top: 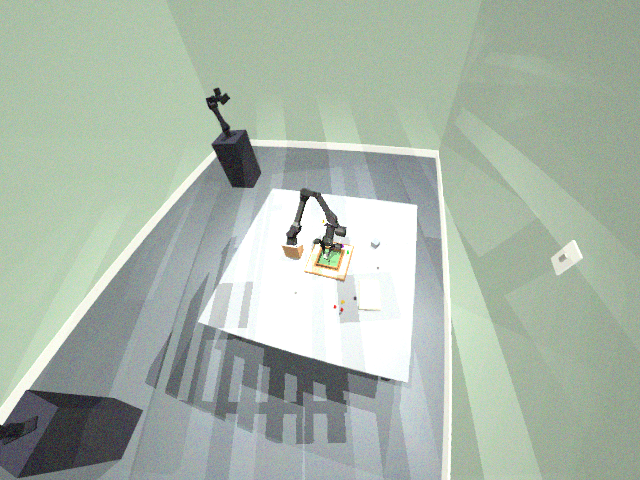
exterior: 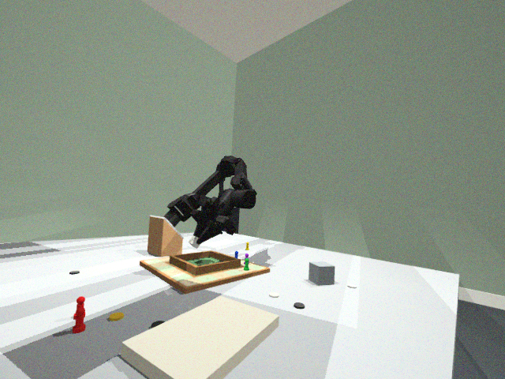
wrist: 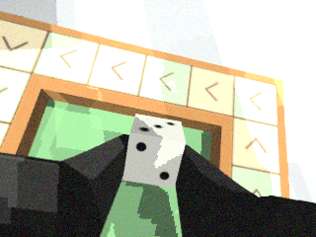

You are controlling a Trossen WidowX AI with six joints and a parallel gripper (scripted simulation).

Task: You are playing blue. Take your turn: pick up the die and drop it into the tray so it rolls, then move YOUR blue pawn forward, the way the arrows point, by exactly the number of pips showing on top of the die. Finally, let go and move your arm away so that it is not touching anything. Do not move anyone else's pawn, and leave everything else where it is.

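Right now the blue pawn is 50 mm ahead of my gripper tip, 140 mm to the left of it and 50 mm below it. From my gripper tip the other things lie so: white die (right at my gripper tip); then green pawn (140 mm ahead, 80 mm to the left, 50 mm below); then purple pawn (100 mm ahead, 130 mm to the left, 50 mm below).
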